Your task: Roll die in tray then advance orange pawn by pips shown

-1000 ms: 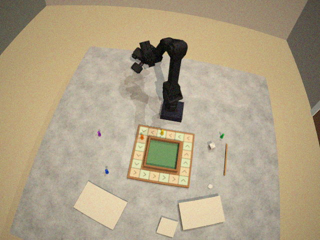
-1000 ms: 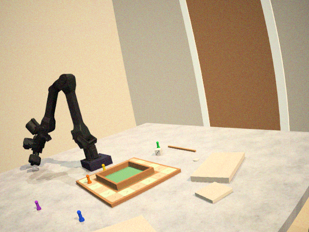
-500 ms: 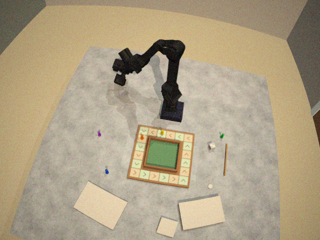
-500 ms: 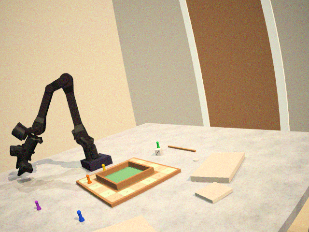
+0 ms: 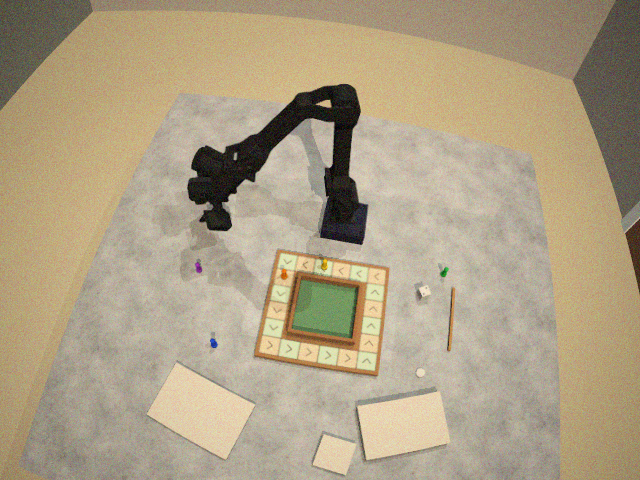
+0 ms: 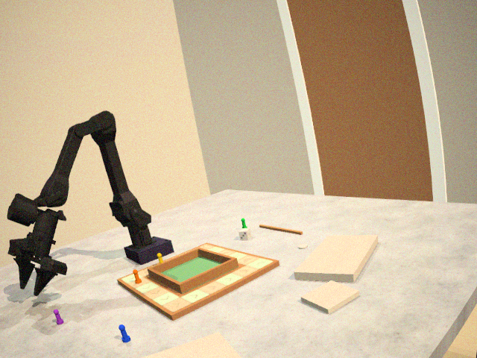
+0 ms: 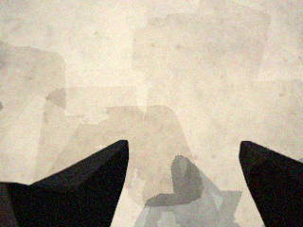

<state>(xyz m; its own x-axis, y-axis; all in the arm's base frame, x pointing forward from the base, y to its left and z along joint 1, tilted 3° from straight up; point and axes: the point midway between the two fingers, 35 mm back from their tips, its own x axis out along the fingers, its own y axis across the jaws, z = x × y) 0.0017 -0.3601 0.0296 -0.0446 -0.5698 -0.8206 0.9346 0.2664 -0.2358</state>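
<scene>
The purple pawn is 15 cm ahead of my gripper tip, 3 cm below it and 1 cm to the left of it. Also, from my gripper tip: orange pawn (23 cm to the left, 17 cm ahead, 2 cm below); then blue pawn (35 cm ahead, 6 cm to the left, 3 cm below); then yellow pawn (33 cm to the left, 15 cm ahead, 2 cm below).
</scene>
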